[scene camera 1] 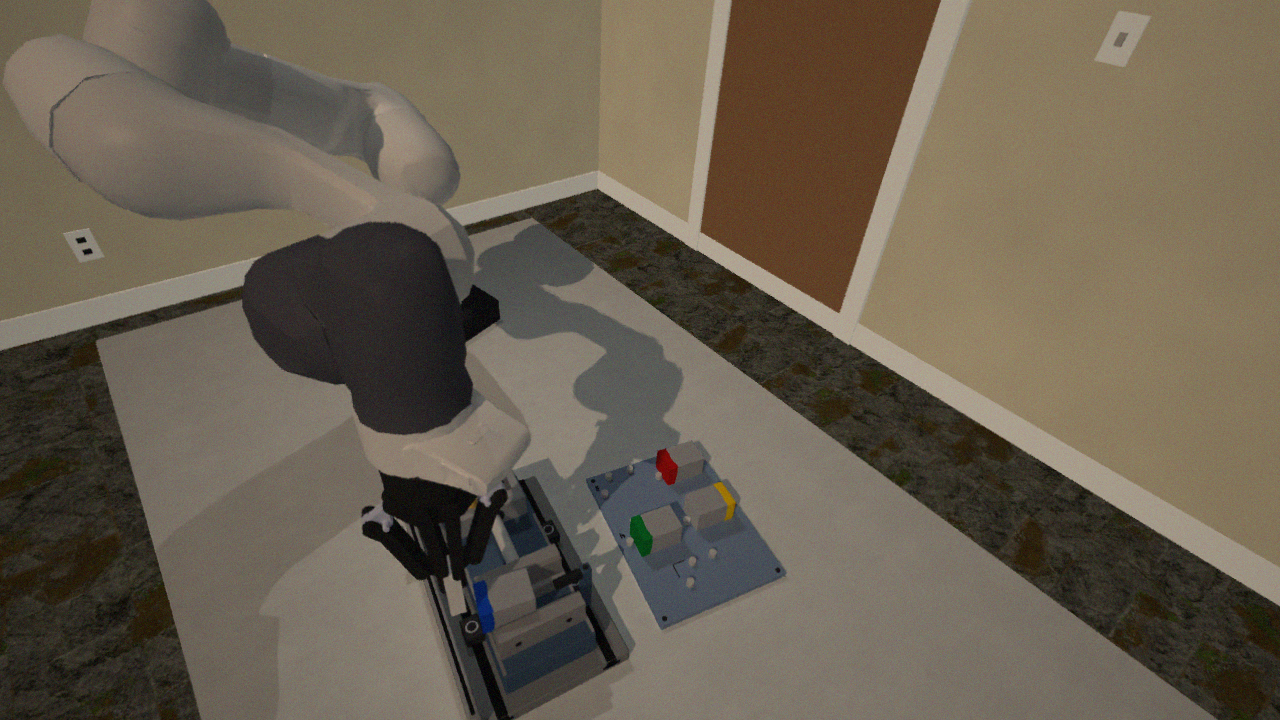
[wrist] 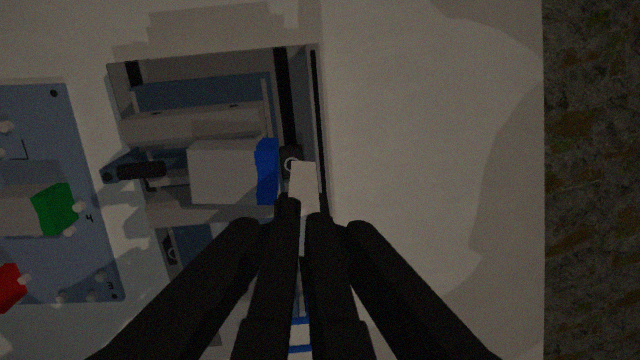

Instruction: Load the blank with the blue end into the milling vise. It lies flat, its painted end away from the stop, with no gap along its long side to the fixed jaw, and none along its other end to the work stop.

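The blank with the blue end (scene camera 1: 510,598) (wrist: 223,171) lies flat in the milling vise (scene camera 1: 617,640) (wrist: 114,87), between the fixed jaw (scene camera 1: 547,628) (wrist: 192,124) and the moving jaw (scene camera 1: 535,567) (wrist: 175,212). Its blue end faces away from the work stop (scene camera 1: 567,579) (wrist: 141,170). In the wrist view a gap shows between its plain end and the stop's tip. Whether its long side touches the fixed jaw is hard to tell. My gripper (scene camera 1: 456,595) (wrist: 302,180) is shut and empty, its fingertips just outside the blue end, over the vise's side rail.
A blue-grey plate (scene camera 1: 716,586) (wrist: 45,280) beside the vise bears a green-ended blank (scene camera 1: 656,528) (wrist: 54,209), a red-ended blank (scene camera 1: 680,461) (wrist: 11,288) and a yellow-ended blank (scene camera 1: 711,504), among small white pegs. The vise's side walls and black rails stand close around the fingers.
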